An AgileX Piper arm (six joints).
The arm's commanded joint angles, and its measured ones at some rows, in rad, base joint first. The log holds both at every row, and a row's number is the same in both.
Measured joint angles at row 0:
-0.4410 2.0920 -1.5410 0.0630 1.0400 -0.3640
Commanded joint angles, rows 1 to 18:
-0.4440 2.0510 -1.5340 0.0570 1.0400 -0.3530
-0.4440 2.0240 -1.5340 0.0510 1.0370 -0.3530
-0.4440 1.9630 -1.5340 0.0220 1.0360 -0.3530
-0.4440 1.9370 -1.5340 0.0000 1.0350 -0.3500
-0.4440 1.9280 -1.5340 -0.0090 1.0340 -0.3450
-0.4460 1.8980 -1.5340 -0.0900 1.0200 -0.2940
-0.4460 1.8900 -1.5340 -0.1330 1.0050 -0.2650
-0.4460 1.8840 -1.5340 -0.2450 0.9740 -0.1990
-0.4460 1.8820 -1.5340 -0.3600 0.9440 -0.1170
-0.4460 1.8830 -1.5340 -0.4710 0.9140 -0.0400
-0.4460 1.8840 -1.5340 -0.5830 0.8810 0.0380
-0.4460 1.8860 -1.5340 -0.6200 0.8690 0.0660
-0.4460 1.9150 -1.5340 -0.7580 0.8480 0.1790
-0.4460 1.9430 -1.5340 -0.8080 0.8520 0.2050
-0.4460 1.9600 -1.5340 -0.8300 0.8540 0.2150
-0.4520 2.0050 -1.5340 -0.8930 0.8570 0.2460
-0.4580 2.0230 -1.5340 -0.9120 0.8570 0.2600
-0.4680 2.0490 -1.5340 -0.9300 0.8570 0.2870
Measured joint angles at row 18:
-0.4470 2.0180 -1.5400 -0.8790 0.8580 0.2440
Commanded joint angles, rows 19 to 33:
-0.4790 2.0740 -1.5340 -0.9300 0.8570 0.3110
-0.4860 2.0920 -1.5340 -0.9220 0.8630 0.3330
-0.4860 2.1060 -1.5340 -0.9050 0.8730 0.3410
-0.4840 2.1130 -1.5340 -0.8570 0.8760 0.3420
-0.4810 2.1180 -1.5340 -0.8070 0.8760 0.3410
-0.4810 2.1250 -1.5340 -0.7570 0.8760 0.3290
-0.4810 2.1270 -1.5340 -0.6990 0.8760 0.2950
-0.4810 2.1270 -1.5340 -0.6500 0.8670 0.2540
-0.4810 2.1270 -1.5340 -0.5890 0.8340 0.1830
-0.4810 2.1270 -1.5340 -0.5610 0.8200 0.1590
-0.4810 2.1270 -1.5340 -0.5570 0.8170 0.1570
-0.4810 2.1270 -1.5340 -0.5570 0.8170 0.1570
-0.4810 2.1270 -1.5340 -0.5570 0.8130 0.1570
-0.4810 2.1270 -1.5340 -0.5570 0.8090 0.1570
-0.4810 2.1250 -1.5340 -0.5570 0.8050 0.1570
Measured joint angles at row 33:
-0.4820 2.1270 -1.5400 -0.5570 0.8200 0.1660
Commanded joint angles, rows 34 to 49:
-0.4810 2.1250 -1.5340 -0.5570 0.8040 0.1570
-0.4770 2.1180 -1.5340 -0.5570 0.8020 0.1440
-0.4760 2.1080 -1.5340 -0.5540 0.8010 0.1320
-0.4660 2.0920 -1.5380 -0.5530 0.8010 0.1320
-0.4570 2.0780 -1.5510 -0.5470 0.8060 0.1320
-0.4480 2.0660 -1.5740 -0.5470 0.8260 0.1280
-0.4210 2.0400 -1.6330 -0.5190 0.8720 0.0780
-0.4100 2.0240 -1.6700 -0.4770 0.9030 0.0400
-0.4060 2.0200 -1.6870 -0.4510 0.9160 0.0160
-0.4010 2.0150 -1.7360 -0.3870 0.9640 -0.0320
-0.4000 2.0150 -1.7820 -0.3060 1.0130 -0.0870
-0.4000 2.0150 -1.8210 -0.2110 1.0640 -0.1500
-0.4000 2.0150 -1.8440 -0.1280 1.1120 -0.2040
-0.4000 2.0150 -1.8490 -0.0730 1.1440 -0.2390
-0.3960 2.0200 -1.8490 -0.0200 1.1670 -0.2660
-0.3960 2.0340 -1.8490 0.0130 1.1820 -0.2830
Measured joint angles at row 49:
-0.4000 2.0220 -1.8450 -0.0460 1.1500 -0.2440
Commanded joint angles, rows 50 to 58:
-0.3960 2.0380 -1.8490 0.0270 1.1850 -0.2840
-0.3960 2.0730 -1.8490 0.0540 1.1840 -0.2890
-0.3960 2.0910 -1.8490 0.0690 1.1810 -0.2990
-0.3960 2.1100 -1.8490 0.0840 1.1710 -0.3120
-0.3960 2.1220 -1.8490 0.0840 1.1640 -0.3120
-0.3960 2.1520 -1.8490 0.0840 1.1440 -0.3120
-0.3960 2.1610 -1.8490 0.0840 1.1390 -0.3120
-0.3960 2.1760 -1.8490 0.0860 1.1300 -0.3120
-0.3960 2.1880 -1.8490 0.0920 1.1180 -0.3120
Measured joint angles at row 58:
-0.4000 2.1730 -1.8460 0.0810 1.1410 -0.3030
